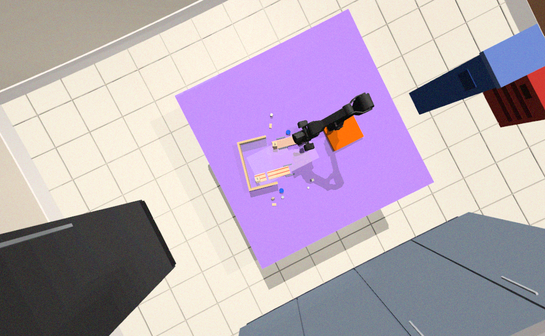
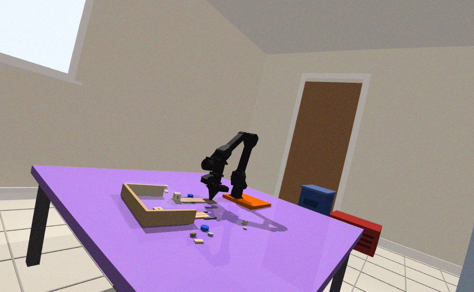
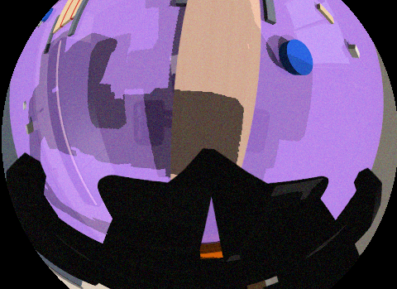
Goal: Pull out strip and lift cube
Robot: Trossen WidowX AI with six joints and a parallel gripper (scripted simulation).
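My gripper tip is 90 mm short of the tan strip.
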